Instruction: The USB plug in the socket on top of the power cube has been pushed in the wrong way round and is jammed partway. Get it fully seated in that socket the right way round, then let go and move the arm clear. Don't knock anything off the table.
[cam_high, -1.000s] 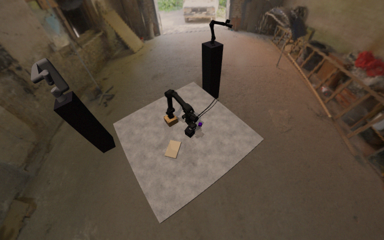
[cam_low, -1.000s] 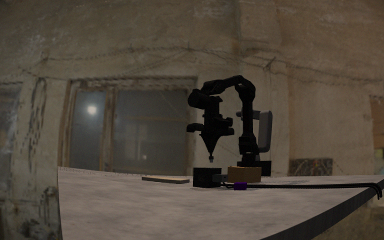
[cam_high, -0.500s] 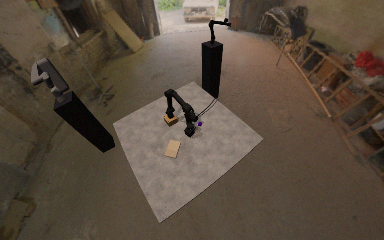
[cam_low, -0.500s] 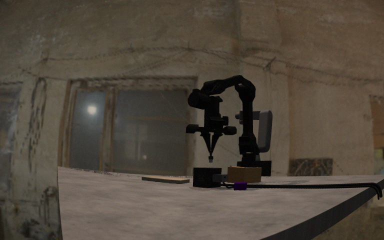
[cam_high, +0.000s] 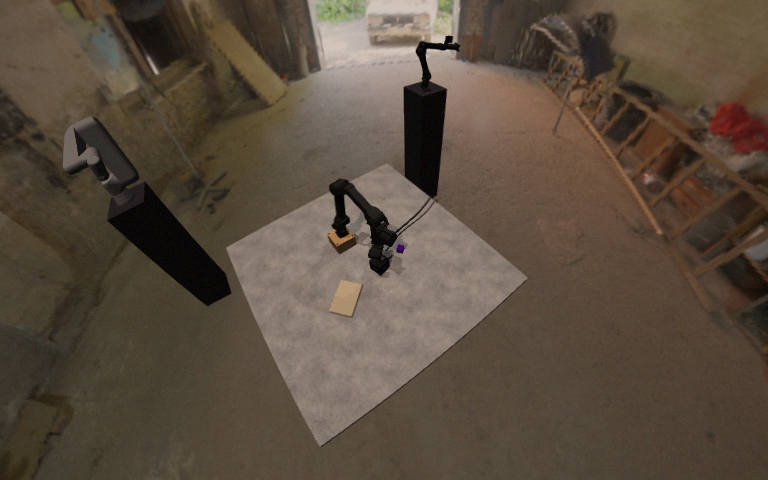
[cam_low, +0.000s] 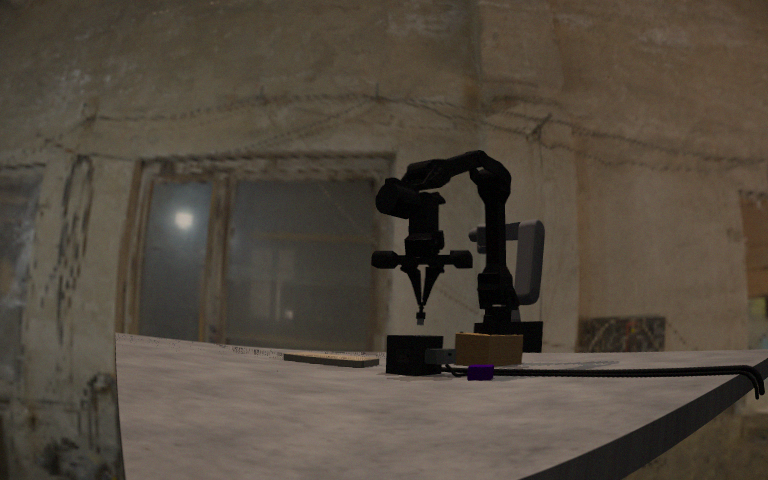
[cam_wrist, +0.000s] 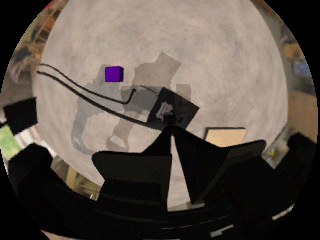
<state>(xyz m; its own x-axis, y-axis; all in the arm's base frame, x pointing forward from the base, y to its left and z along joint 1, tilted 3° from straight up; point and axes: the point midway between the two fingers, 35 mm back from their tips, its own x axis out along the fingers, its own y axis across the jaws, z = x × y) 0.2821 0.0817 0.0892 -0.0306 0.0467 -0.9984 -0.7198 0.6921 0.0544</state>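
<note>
Right now the USB plug is 10 mm below my gripper tip. From my gripper tip the other things lie so: purple block: 150 mm to the left, 120 mm below, 30 mm behind; then flat tan board: 260 mm to the right, 130 mm below, 70 mm ahead.
</note>
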